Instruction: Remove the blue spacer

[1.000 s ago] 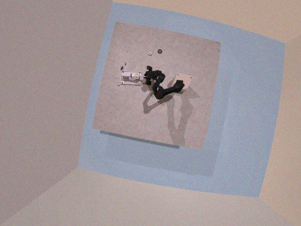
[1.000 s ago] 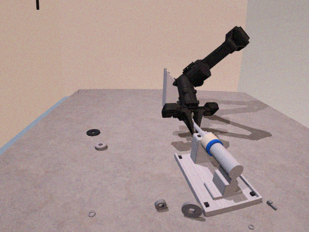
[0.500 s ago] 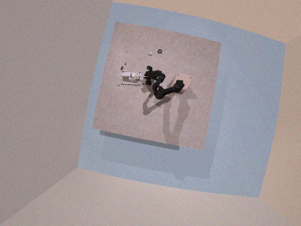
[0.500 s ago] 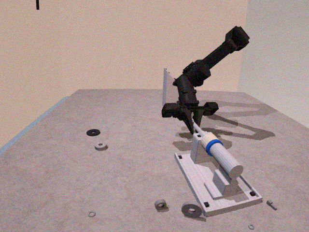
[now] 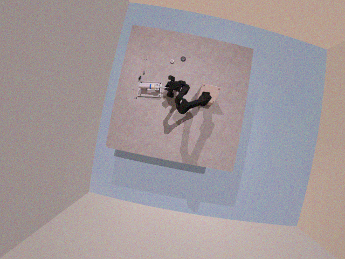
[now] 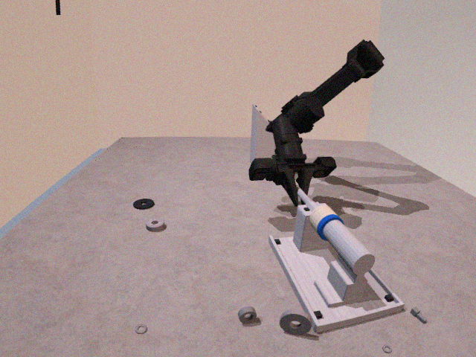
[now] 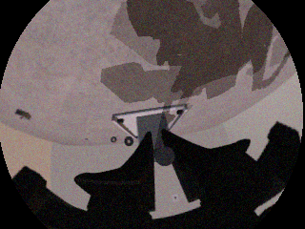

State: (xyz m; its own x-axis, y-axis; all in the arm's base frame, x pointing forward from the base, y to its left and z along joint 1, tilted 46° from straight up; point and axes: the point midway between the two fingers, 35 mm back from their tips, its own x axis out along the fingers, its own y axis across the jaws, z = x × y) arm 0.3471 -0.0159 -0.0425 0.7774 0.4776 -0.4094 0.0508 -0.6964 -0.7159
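Now: gripper tip 5 cm short of the thin shaft and 2 cm below it. The rest, counted from my gripper tip: grey ring: 30 cm to the right, 5 cm below, 3 cm behind; bolt: 28 cm ahead, 11 cm to the left, 5 cm below; cream spacer: 11 cm ahead, 2 cm above, 1 cm to the left.
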